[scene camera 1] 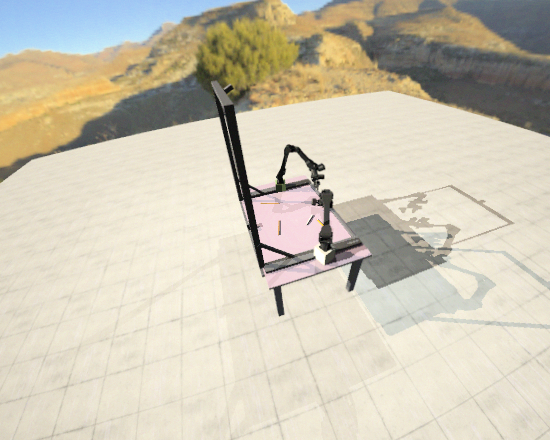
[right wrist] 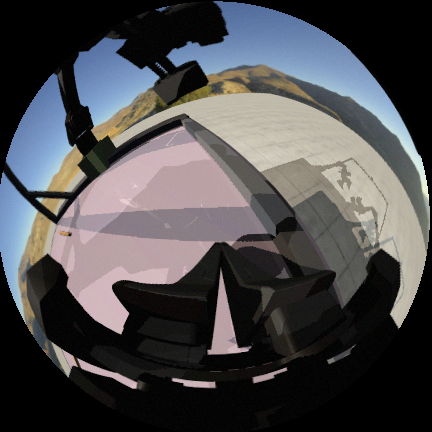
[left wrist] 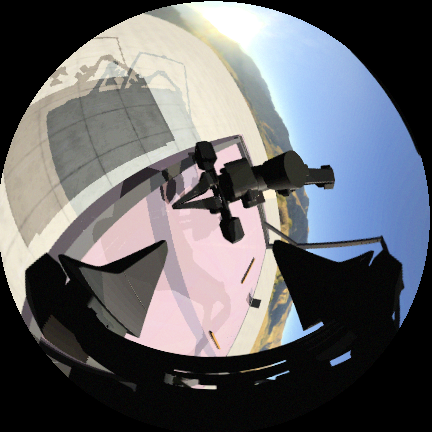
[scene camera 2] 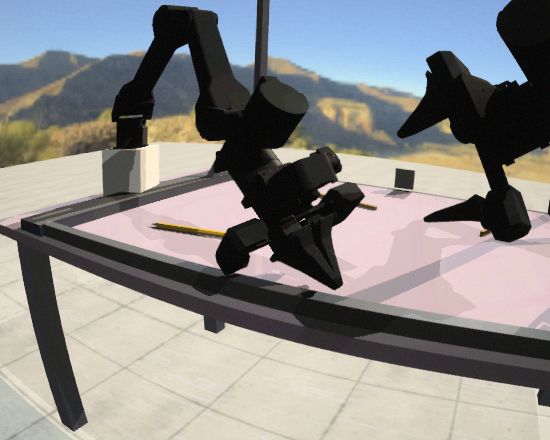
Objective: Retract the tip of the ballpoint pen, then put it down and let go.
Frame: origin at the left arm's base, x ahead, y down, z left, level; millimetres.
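Seen in the pictures: left gripper, between the fingertips: (scene camera 1: pixel 316 188) (right wrist: pixel 131 69) (left wrist: pixel 221 246) (scene camera 2: pixel 412 176); right gripper, between the fingertips: (right wrist: pixel 219 246) (left wrist: pixel 171 207) (scene camera 2: pixel 338 287); left arm's base, origin of its link: (scene camera 1: pixel 280 181) (right wrist: pixel 91 148); right arm's base, origin of its link: (scene camera 1: pixel 325 247) (scene camera 2: pixel 130 147).
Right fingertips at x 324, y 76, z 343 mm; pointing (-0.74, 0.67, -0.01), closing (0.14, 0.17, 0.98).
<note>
Offsets run from my right fingertips to a thing's top centre. "*": to the spot under its first point.
A slim black-and-white object @(* dx +199, dy +1, dz -124 mm) (scene camera 1: pixel 310 219), which looks like the ballpoint pen, lies on the pink table top, near the yellow pencil. Its tip is too small to make out. The pen cannot be made out in scene camera 2 or the wrist views. My right gripper (scene camera 2: pixel 337 286) (left wrist: pixel 171 207) (right wrist: pixel 219 246) is shut with its fingertips together and nothing between them. It points down low over the table near the dark front rail, apart from the pen. My left gripper (scene camera 2: pixel 412 177) is wide open and empty, raised above the table beside the right one.
A yellow pencil @(dx +281, dy +0, dz -35 mm) (scene camera 1: pixel 320 222) (scene camera 2: pixel 190 229) lies near the right arm. Two orange sticks, one @(dx +256, dy +1, dz -396 mm) (scene camera 1: pixel 279 227) (scene camera 2: pixel 367 205) (left wrist: pixel 247 270) and another @(dx -86, dy +1, dz -465 mm) (scene camera 1: pixel 270 203) (scene camera 2: pixel 484 232) (left wrist: pixel 214 340), lie farther back. A tall dark frame (scene camera 1: pixel 235 150) stands along one table edge.
</note>
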